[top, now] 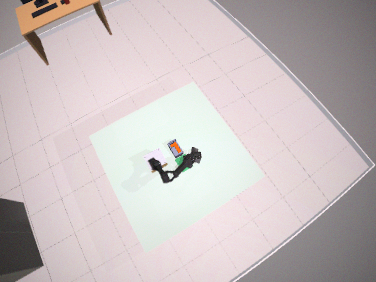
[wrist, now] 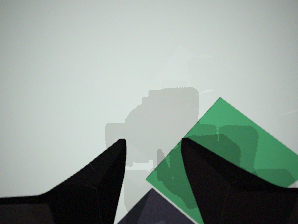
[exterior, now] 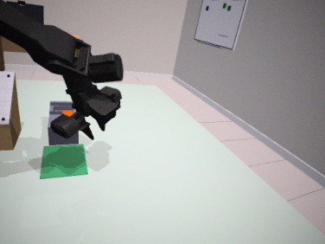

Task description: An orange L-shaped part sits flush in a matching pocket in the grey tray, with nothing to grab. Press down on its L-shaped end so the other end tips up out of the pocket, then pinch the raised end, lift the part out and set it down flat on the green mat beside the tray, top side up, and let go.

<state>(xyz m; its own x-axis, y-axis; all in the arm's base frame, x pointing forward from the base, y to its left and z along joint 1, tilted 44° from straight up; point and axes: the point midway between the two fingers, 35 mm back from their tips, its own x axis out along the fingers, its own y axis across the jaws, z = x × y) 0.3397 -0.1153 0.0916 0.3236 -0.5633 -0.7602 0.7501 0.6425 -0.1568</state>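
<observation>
My gripper tip is 9 cm past the orange L-shaped part, 20 cm to the right of it and 5 cm above it. Round my gripper tip: green mat: 9 cm behind, 3 cm to the left, 11 cm below.
</observation>
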